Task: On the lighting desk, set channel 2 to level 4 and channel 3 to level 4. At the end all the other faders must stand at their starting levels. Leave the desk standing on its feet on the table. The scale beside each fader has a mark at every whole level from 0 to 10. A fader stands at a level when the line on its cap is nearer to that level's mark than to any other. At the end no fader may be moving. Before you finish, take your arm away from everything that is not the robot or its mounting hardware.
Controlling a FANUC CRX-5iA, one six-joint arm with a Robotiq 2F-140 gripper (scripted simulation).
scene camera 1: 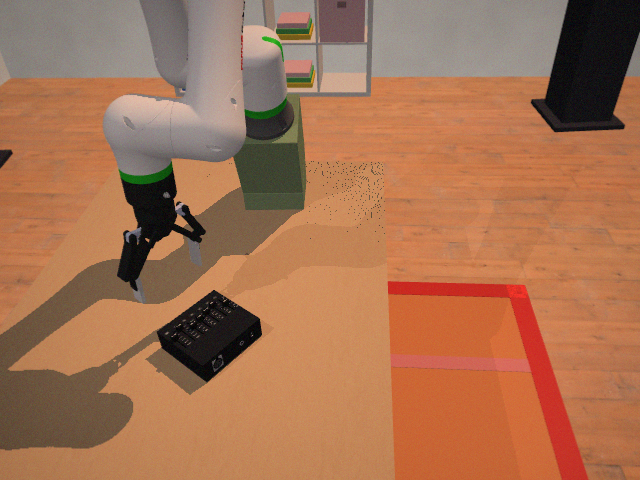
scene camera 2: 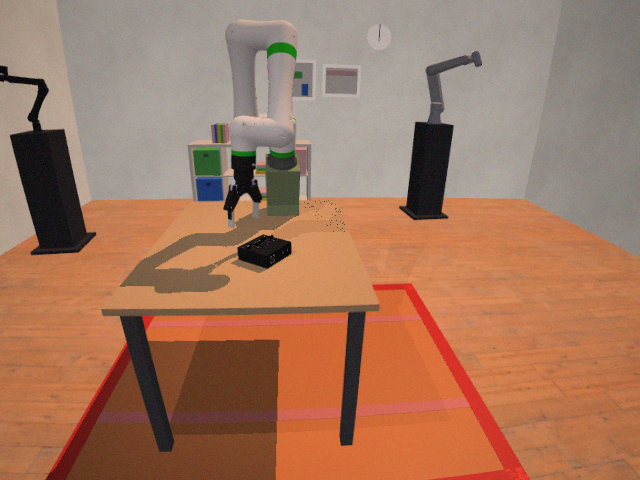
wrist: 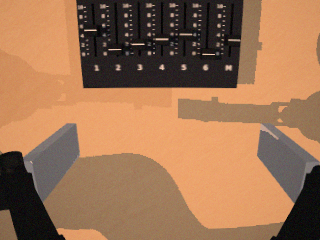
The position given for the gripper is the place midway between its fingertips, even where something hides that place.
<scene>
In view: the gripper [scene camera 1: 169, 280].
The gripper shows as well in the wrist view [wrist: 168, 140].
</scene>
